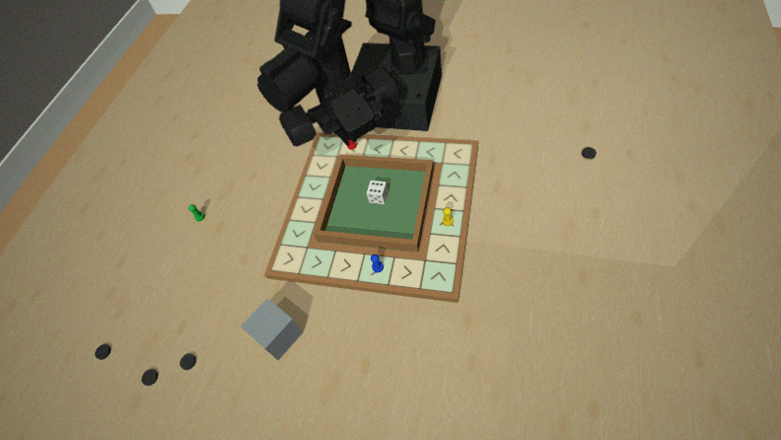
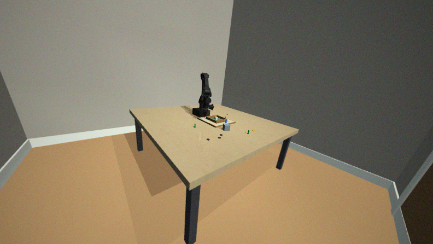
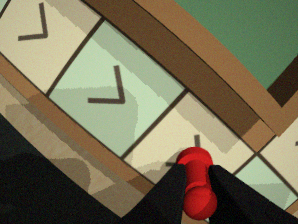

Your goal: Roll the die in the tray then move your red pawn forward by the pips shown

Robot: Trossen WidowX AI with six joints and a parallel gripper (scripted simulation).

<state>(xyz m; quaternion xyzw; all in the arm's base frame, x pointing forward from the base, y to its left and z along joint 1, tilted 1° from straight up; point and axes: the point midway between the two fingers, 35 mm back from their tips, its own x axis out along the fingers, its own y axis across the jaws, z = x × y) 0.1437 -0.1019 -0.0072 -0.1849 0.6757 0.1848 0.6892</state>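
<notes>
The red pawn is 10 mm above my gripper tip. From my gripper tip the other things lie so: white die (110 mm ahead, 50 mm to the left); then green felt tray (120 mm ahead, 50 mm to the left, 20 mm below); then yellow pawn (160 mm to the left, 160 mm ahead).
</notes>
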